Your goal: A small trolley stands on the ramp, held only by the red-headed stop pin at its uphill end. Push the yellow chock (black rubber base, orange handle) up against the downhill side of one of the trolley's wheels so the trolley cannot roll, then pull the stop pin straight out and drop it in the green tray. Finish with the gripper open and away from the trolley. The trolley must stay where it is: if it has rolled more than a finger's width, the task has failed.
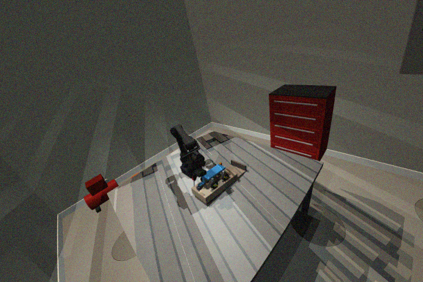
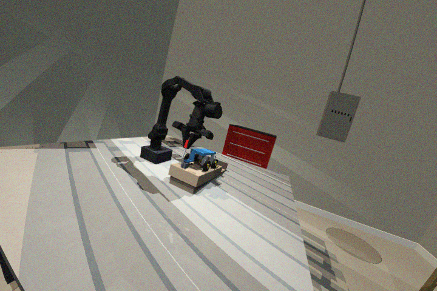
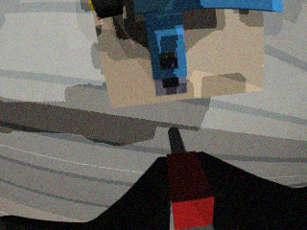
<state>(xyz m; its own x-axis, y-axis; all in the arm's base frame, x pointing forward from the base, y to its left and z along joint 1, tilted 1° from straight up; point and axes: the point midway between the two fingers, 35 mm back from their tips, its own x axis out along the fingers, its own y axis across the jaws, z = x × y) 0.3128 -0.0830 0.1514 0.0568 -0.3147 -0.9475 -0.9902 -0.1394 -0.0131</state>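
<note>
Right now my gripper tip is 140 mm past the green tray, 220 mm to the right of it and 190 mm above it. The rest, counted from my gripper tip: blue trolley: 150 mm to the left, 70 mm below; then red-headed stop pin: right at my gripper tip; then ramp: 140 mm to the left, 130 mm below.
</note>
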